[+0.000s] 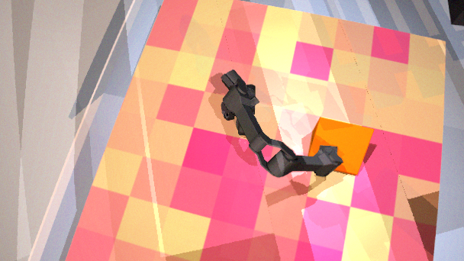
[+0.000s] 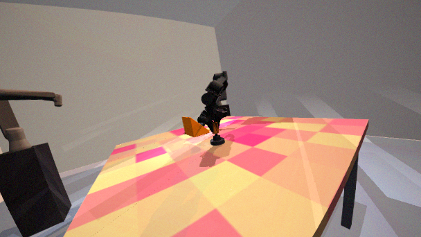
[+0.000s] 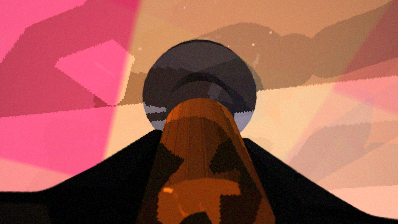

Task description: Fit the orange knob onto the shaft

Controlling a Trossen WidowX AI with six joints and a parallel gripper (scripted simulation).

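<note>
The orange knob is 2 cm above my gripper tip. Round my gripper tip: round dark pedestal (4 cm below).
</note>
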